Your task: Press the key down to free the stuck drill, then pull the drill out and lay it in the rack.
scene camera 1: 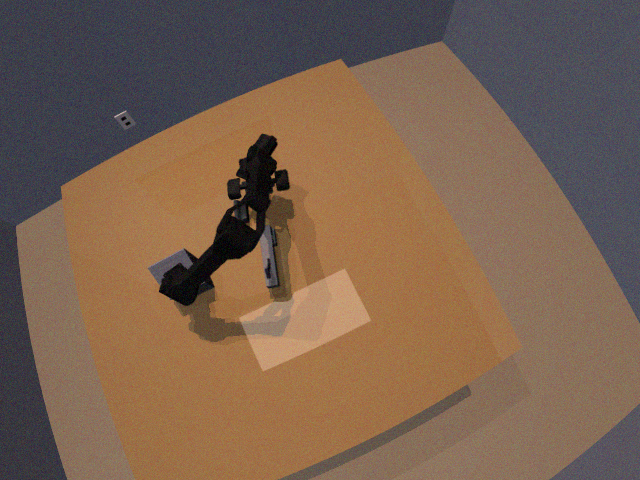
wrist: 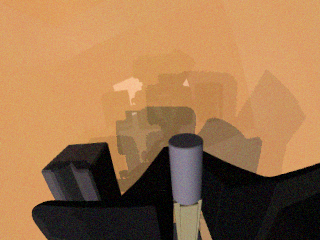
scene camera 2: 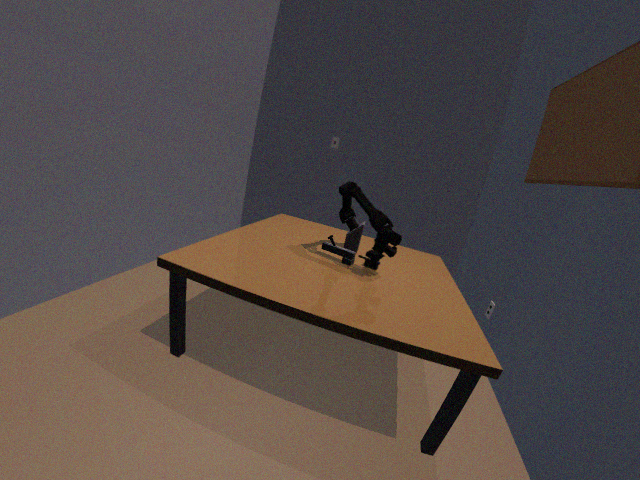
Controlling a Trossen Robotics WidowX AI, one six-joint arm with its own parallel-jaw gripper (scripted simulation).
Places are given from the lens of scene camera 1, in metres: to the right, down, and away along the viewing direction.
grey block [scene camera 1: 268,241]: -0.15, 0.00, 1.00
